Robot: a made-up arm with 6 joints. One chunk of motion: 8 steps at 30 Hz.
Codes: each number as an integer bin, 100 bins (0 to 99) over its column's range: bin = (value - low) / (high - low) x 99, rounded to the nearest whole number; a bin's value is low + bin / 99 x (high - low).
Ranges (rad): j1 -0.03..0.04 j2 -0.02..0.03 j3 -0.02..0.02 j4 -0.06..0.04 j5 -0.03..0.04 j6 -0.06..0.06
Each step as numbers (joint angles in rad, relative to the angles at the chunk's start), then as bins.
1 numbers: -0.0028 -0.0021 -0.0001 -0.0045 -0.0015 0.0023
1 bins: 38 35 49 55 40 51
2 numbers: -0.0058 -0.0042 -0.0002 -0.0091 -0.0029 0.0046
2 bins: 34 31 49 50 38 53
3 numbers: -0.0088 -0.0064 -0.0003 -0.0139 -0.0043 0.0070
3 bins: 30 27 49 46 36 55
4 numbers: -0.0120 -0.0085 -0.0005 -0.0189 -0.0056 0.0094
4 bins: 25 23 48 41 35 57
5 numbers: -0.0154 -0.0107 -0.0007 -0.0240 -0.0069 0.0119
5 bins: 21 18 48 36 33 59
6 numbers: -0.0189 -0.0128 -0.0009 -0.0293 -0.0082 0.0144
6 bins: 16 14 47 30 31 61
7 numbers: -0.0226 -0.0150 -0.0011 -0.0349 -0.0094 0.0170
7 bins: 10 10 47 25 29 64
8 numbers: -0.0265 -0.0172 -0.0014 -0.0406 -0.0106 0.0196
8 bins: 5 6 46 19 27 66
